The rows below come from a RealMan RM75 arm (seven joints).
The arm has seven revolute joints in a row. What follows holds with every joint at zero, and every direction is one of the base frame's.
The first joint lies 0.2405 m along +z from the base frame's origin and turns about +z.
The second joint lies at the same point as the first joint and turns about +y.
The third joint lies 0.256 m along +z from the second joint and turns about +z.
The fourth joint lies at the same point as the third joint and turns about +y.
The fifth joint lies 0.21 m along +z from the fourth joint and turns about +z.
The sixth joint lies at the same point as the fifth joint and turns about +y.
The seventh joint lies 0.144 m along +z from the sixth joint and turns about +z.
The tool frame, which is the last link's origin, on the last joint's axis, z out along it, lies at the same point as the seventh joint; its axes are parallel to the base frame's.
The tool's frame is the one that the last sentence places.
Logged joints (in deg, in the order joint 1, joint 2, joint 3, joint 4, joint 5, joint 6, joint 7), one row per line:
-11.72, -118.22, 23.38, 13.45, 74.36, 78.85, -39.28
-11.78, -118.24, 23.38, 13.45, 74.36, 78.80, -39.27
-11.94, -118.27, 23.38, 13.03, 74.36, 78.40, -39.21
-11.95, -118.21, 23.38, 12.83, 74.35, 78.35, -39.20
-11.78, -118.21, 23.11, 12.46, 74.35, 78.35, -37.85
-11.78, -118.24, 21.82, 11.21, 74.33, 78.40, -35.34
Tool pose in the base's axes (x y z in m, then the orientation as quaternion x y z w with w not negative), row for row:
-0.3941, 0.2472, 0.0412, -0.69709, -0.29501, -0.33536, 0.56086
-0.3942, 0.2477, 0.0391, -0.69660, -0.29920, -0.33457, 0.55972
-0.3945, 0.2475, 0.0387, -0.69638, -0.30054, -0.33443, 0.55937
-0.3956, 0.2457, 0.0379, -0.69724, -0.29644, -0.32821, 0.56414
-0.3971, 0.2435, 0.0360, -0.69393, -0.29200, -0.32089, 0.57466
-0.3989, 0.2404, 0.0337, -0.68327, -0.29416, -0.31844, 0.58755
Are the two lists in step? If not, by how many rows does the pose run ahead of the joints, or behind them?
The pose runs 1 row ahead of the joints: the pose in row i belongs to the joints in row i + 1.
